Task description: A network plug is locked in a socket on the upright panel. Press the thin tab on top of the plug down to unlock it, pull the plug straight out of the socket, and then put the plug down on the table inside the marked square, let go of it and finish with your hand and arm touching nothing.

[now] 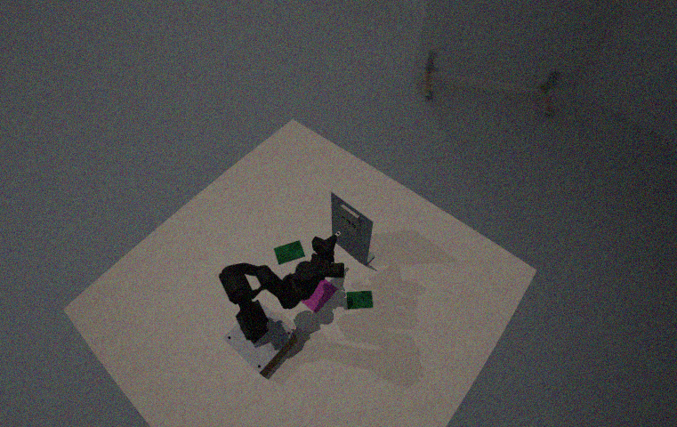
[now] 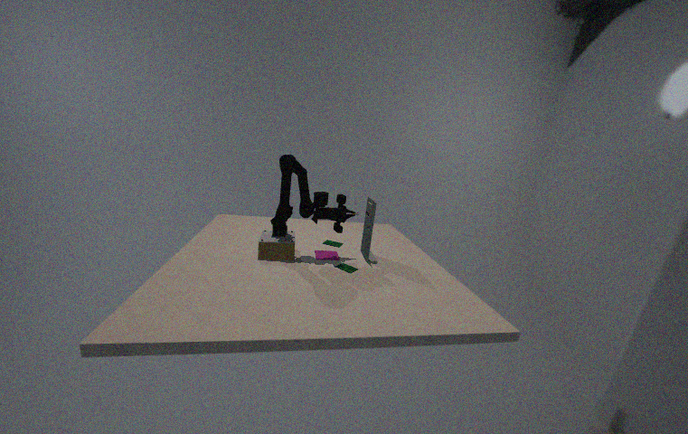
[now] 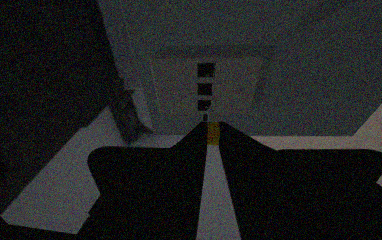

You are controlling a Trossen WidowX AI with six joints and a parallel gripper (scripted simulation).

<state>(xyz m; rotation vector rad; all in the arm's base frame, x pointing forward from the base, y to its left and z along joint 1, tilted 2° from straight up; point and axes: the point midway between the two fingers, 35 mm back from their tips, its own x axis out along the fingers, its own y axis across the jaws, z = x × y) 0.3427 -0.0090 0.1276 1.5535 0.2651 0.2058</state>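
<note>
The magenta square is 230 mm below my gripper tip, 120 mm behind it and 10 mm to the right of it. From my gripper tip the other things lie so: yellow network plug: right at my gripper tip; grey upright panel: 90 mm below, 90 mm ahead, 10 mm to the left.
</note>
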